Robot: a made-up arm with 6 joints.
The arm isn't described. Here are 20 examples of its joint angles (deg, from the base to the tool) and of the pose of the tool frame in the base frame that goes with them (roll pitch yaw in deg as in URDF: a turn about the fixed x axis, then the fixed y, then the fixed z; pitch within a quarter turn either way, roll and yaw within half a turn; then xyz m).
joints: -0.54 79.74 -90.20 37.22 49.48 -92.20
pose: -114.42 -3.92 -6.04 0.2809 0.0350 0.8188
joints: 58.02 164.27 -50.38 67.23 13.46 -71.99
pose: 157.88 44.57 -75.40 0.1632 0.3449 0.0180
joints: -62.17 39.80 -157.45 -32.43 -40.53 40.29
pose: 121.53 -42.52 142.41 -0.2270 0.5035 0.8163
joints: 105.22 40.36 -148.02 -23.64 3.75 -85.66
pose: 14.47 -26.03 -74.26 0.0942 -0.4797 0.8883
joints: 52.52 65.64 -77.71 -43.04 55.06 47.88
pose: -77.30 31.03 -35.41 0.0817 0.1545 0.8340
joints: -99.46 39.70 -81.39 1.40 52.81 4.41
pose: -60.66 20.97 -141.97 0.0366 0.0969 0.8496
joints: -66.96 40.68 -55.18 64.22 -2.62 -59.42
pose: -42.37 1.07 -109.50 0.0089 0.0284 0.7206
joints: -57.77 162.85 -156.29 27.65 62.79 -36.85
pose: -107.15 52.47 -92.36 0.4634 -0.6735 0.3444
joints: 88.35 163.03 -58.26 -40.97 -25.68 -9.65
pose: -135.87 51.35 50.07 -0.0428 0.4744 0.0272
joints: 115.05 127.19 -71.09 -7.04 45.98 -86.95
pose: -174.20 49.95 91.00 -0.2631 0.4917 0.3503
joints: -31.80 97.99 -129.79 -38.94 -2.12 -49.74
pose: -93.23 -74.56 -87.97 0.3155 -0.1595 0.9509
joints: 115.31 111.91 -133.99 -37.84 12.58 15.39
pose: -62.24 -12.64 61.11 -0.2635 0.4450 0.8731
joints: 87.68 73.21 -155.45 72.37 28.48 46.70
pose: 6.47 -17.01 141.10 -0.0422 -0.0855 1.0699
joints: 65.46 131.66 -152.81 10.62 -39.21 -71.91
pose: -22.04 -52.99 -41.71 0.2302 0.5818 0.7561
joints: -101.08 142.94 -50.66 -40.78 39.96 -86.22
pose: 137.90 72.21 -135.50 -0.0809 -0.4530 0.1692
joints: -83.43 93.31 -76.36 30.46 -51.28 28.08
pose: 9.60 12.54 -116.80 0.0499 -0.3762 0.7047
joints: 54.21 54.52 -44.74 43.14 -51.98 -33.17
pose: -25.73 0.08 -18.52 0.0175 0.0717 0.6705
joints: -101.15 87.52 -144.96 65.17 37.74 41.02
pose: 16.79 9.16 -57.69 -0.0120 -0.1833 1.0483
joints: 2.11 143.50 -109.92 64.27 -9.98 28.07
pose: 53.72 64.86 20.14 0.7091 0.0400 0.3674
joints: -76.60 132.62 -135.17 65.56 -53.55 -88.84
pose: -49.10 -9.70 -174.48 0.1648 -0.6500 0.6330
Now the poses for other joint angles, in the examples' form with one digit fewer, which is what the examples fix.
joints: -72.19 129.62 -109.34 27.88 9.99 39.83
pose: 10.9 68.7 -71.3 0.218 -0.645 0.537
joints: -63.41 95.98 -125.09 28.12 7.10 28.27
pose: 0.7 15.3 -72.1 0.170 -0.313 0.942
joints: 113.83 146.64 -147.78 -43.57 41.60 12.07
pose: -102.5 4.9 41.6 -0.350 0.699 0.547
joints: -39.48 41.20 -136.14 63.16 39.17 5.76
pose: -25.8 -30.9 -18.3 -0.293 0.284 0.937
